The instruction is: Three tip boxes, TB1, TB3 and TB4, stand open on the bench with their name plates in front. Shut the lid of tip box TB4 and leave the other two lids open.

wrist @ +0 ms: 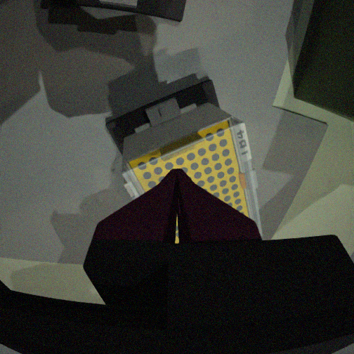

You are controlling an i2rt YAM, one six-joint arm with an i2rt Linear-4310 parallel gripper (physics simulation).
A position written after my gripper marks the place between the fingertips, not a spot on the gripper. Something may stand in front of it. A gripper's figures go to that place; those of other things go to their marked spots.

My gripper (176, 177): 0.13 m from the lens. A clear lid (216, 157): 0.14 m from the lens.
